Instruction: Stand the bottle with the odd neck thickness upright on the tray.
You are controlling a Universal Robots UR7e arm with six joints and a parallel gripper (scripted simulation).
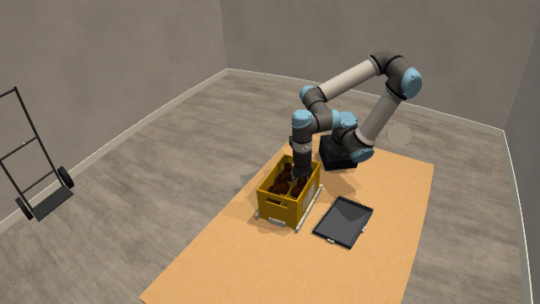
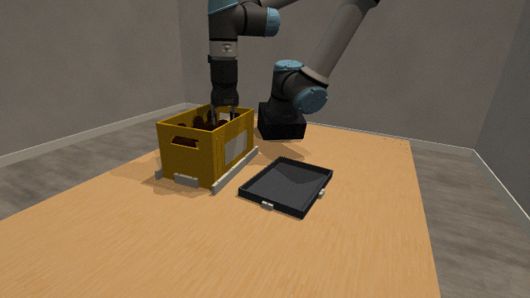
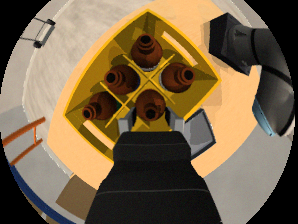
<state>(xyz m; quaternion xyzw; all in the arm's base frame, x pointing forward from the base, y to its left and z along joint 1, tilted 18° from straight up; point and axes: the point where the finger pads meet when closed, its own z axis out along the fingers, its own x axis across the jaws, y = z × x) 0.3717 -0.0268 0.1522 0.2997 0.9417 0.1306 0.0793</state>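
My hand is 80 mm above the bottle. From my hand the other things lie so: yellow crate 90 mm below, 50 mm to the right, 10 mm ahead; dark tray 230 mm to the left, 160 mm below, 20 mm behind.
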